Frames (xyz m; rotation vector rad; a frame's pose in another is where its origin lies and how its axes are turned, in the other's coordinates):
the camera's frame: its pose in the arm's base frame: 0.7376 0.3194 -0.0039 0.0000 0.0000 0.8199
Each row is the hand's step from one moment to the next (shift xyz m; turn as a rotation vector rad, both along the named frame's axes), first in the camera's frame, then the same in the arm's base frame.
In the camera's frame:
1: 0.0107 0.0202 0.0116 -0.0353 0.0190 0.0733
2: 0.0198 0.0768 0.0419 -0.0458 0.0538 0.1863
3: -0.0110 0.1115 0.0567 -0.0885 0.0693 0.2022
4: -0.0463 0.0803 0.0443 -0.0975 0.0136 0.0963
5: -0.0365 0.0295 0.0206 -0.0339 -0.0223 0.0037
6: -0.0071 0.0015 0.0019 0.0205 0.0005 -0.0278
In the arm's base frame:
1: -0.0075 0.0216 0.0116 -0.0380 -0.0128 0.0733
2: -0.0426 0.0669 0.0419 -0.0706 0.0032 0.1863
3: -0.0890 0.0680 0.0567 -0.1110 -0.0174 0.2022
4: -0.0903 0.0209 0.0443 -0.0765 -0.0620 0.0963
5: -0.0465 -0.0066 0.0206 -0.0068 -0.0400 0.0037
6: -0.0059 -0.0042 0.0019 0.0136 0.0153 -0.0278

